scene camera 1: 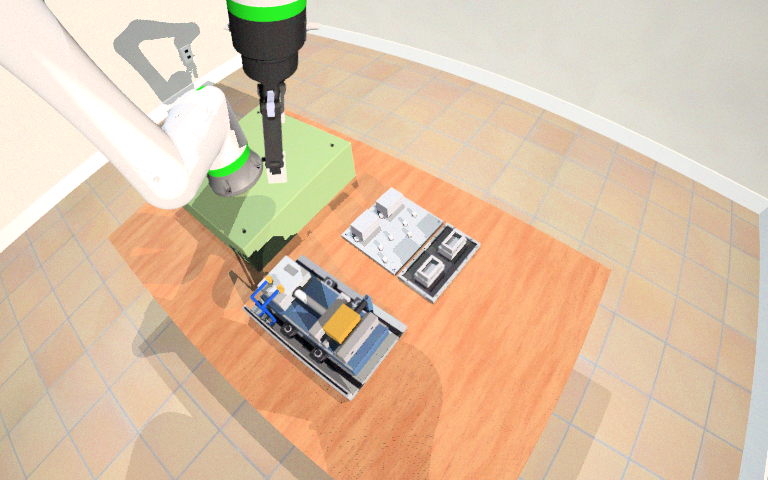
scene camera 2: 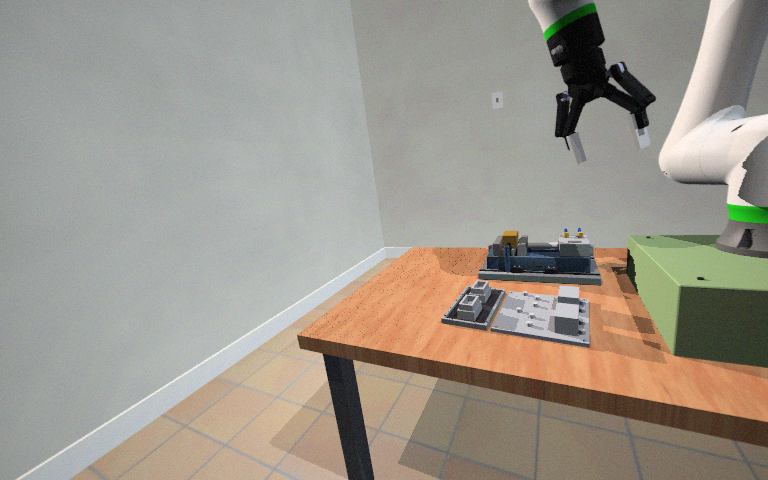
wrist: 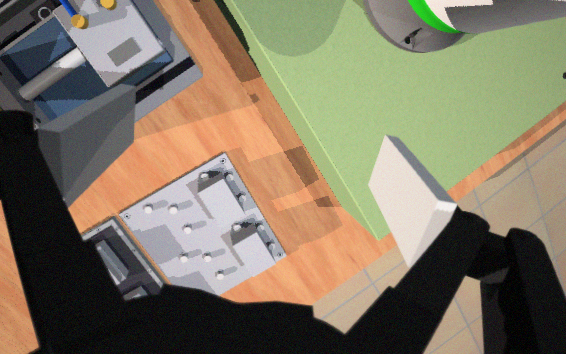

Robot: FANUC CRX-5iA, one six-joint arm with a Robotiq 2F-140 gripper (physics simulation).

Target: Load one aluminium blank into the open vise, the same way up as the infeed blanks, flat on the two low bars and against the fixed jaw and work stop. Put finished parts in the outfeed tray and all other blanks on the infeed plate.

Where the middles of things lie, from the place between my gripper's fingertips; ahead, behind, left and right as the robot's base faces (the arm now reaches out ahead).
Labels:
I see the grey infeed plate [scene camera 1: 401, 249] 11 cm ahead of my hand, 16 cm to the left of it and 31 cm below it. Also, from my hand: brass blank [scene camera 1: 340, 326] (23 cm ahead, 10 cm to the right, 22 cm below); outfeed tray [scene camera 1: 459, 261] (26 cm ahead, 17 cm to the left, 31 cm below).

